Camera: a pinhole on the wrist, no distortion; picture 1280 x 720 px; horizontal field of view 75.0 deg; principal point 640.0 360.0 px. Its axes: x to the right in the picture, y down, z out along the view. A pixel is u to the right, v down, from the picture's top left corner.
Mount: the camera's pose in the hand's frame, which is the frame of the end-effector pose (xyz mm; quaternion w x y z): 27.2 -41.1 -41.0 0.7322 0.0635 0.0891 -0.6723
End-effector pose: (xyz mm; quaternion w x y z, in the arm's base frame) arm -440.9 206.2 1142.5 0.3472 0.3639 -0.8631 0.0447
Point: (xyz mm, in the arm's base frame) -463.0 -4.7 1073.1
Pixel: 956.8 575.4
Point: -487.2 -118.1 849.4
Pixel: 883.2 310.6
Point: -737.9 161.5 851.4
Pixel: 121.9 284.7
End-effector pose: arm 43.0 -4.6 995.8 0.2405 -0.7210 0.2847 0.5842
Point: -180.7 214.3 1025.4
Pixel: 328.4 35.2
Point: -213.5 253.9 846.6
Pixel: 393.9 434.7
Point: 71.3 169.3 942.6
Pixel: 979.9 328.5
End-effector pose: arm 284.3 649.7 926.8 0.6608 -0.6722 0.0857 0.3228
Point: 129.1 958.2 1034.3
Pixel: 431.0 92.9
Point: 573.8 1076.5 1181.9
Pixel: 1196.2 631.8
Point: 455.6 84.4 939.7
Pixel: behind the camera
